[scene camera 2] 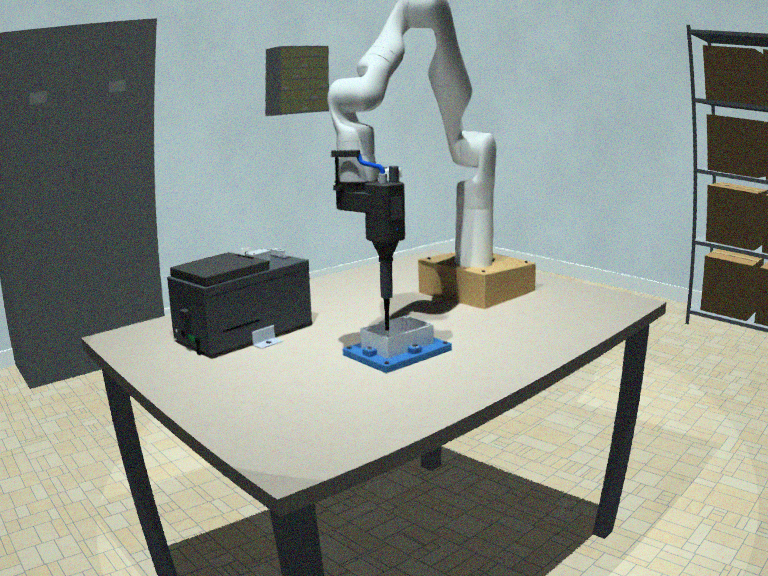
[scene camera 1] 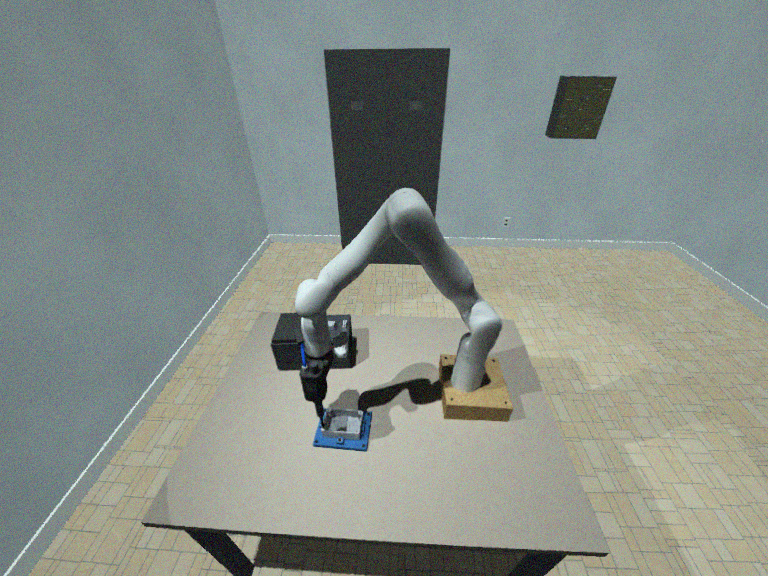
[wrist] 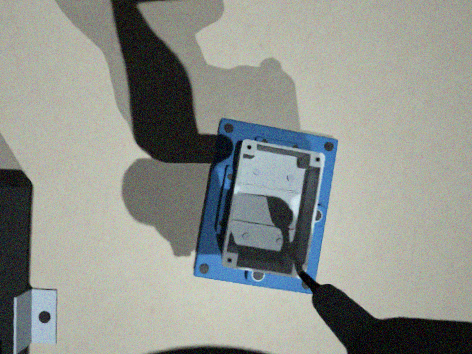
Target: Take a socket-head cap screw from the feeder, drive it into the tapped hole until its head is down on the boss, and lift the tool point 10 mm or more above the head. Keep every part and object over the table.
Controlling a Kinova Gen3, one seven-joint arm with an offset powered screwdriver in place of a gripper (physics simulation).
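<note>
My gripper, a black powered screwdriver, points down with its thin bit at one corner of the light grey open housing. In the wrist view this is the lower right corner. The bit hides that corner's boss and hole; the other three corners show dark holes. No screw can be made out at the tip, and contact is too small to judge. The housing sits on a blue plate. The black feeder stands apart from it.
The arm's wooden base block stands on the table. A small metal bracket sits at the feeder's side. Dark arm shadows lie across the table beside the plate. A shelf rack stands beyond the table.
</note>
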